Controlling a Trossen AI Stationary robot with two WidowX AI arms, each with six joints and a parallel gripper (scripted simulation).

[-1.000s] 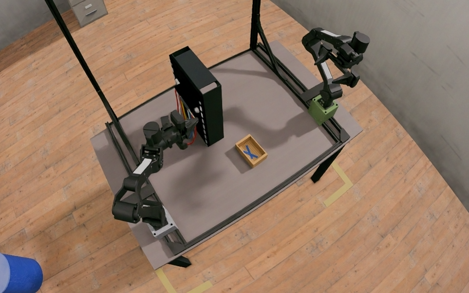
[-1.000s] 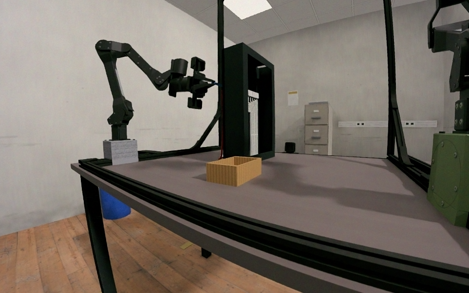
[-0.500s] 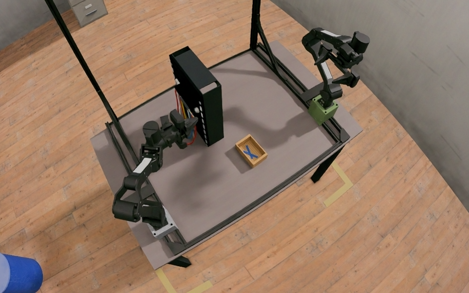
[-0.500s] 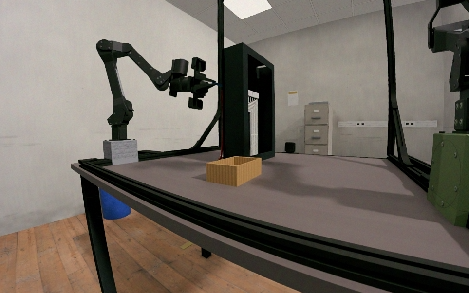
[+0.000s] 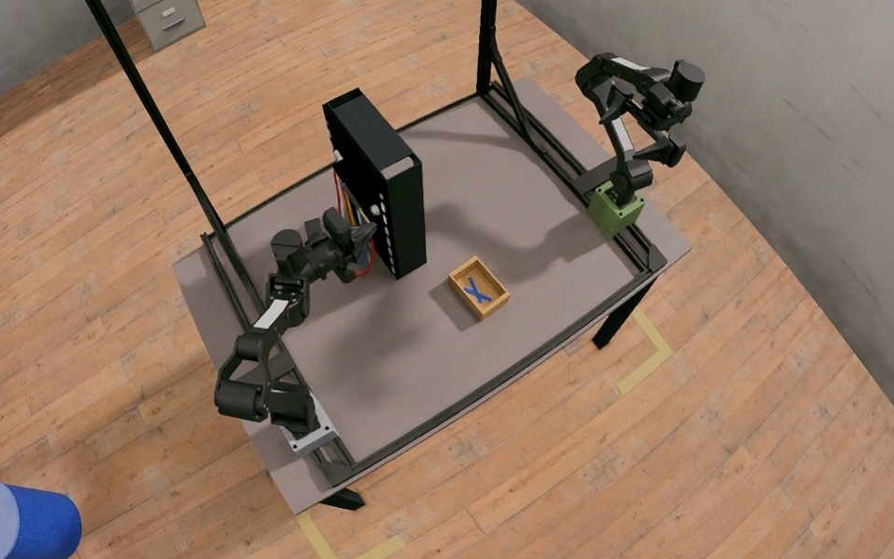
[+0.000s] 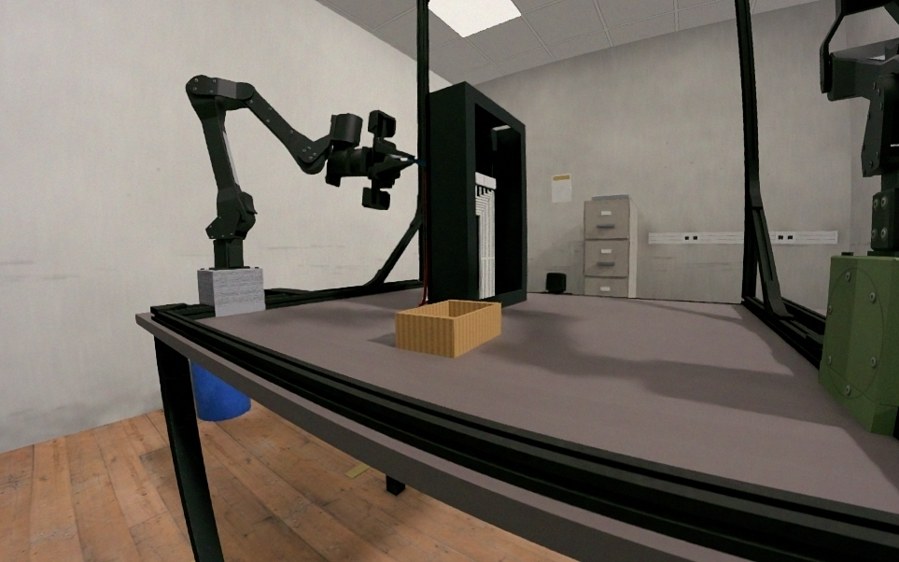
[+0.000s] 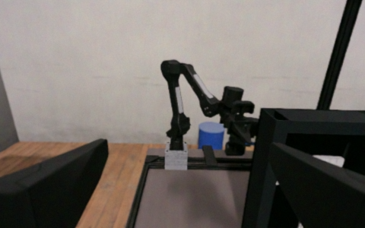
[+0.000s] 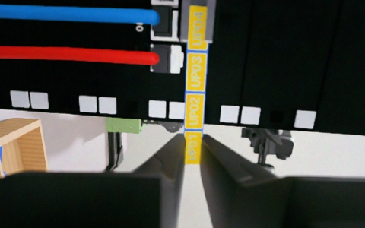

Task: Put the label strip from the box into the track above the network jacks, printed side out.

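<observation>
Now: the label strip 3 cm behind my right hand and 3 cm to the left of it. Round my right hand: wooden box 14 cm ahead, 20 cm to the left, 27 cm below; then black patch panel 13 cm behind, 7 cm to the left, 9 cm below.
</observation>
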